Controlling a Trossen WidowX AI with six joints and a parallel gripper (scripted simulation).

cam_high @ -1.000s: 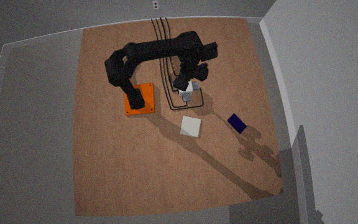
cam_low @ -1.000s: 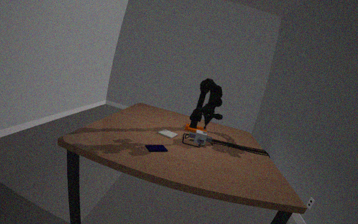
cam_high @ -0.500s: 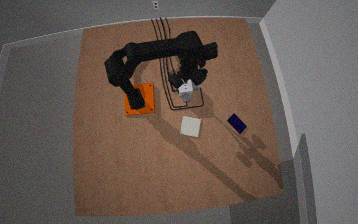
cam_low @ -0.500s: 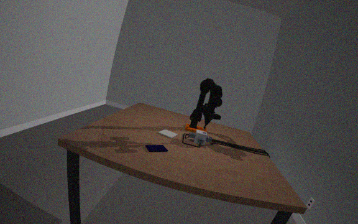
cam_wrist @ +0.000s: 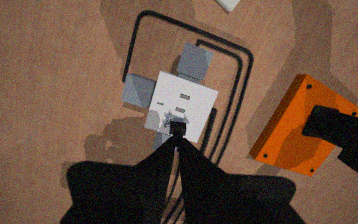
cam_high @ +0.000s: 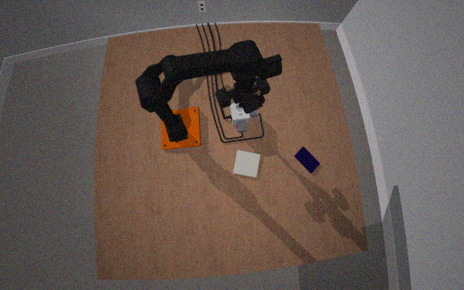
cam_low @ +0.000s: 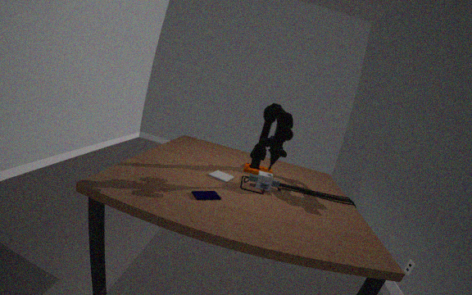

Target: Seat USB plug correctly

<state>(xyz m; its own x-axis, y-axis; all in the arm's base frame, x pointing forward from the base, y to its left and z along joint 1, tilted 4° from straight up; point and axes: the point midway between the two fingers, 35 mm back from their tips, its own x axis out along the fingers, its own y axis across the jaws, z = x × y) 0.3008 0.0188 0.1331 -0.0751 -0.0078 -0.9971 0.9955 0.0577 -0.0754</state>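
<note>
My gripper tip is now 2 cm above the dark USB plug. Also, from my gripper tip: flat white block 24 cm to the right, 13 cm below, 4 cm behind; then dark blue block 31 cm to the right, 25 cm ahead, 13 cm below.
</note>
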